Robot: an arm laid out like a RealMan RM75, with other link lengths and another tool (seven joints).
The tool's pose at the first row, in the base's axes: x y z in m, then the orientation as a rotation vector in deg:
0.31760 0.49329 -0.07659 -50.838 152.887 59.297
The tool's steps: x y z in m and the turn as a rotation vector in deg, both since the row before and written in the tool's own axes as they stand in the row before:
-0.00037 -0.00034 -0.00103 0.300 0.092 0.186
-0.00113 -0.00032 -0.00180 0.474 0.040 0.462
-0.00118 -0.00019 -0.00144 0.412 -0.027 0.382
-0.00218 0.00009 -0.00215 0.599 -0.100 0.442
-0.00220 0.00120 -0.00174 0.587 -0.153 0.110
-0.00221 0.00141 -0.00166 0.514 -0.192 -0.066
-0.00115 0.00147 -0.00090 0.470 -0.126 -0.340
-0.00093 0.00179 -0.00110 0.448 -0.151 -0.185
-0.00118 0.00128 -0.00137 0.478 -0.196 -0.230
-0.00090 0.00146 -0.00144 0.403 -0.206 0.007
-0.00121 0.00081 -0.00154 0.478 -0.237 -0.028
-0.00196 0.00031 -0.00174 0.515 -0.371 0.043
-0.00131 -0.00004 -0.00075 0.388 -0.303 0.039
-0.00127 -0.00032 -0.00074 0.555 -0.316 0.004
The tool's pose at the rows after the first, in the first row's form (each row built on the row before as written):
0.31817 0.49259 -0.07589 -50.620 153.180 58.893
0.31941 0.49176 -0.07434 -49.985 153.673 58.307
0.32059 0.49127 -0.07297 -49.410 154.033 57.802
0.32248 0.49096 -0.07058 -48.671 154.421 57.053
0.32374 0.49161 -0.06788 -48.315 154.527 56.260
0.32488 0.49246 -0.06512 -48.167 154.457 55.542
0.32505 0.49335 -0.06326 -48.420 154.241 54.820
0.32485 0.49423 -0.06115 -48.462 154.101 54.168
0.32514 0.49474 -0.05901 -48.522 153.898 53.473
0.32508 0.49520 -0.05682 -48.290 153.826 52.938
0.32564 0.49533 -0.05478 -48.066 153.720 52.296
0.32709 0.49536 -0.05257 -47.653 153.553 51.643
0.32819 0.49547 -0.05154 -47.319 153.409 51.157
0.32941 0.49538 -0.05066 -46.985 153.267 50.432

